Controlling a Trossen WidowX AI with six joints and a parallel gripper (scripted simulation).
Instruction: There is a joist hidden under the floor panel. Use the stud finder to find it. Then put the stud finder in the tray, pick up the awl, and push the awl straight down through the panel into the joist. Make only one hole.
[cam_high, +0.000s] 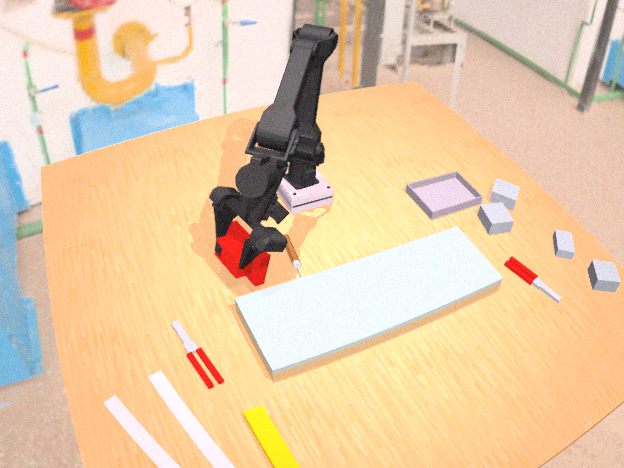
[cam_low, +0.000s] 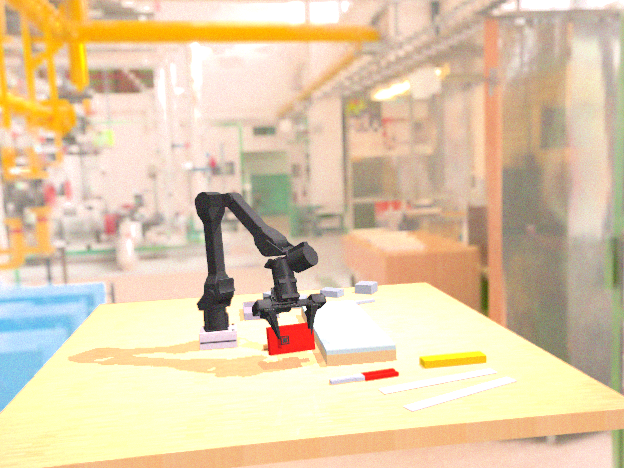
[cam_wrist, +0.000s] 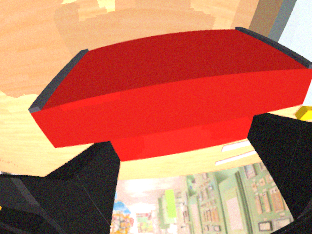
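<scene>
Now: the red stud finder 2 cm behind my gripper tip and 1 cm below it. Round my gripper tip: awl 14 cm to the left, 7 cm below, 2 cm ahead; then yellow strip 37 cm ahead, 14 cm to the right, 7 cm below; then lilac tray 57 cm to the left, 6 cm below, 3 cm ahead.
</scene>
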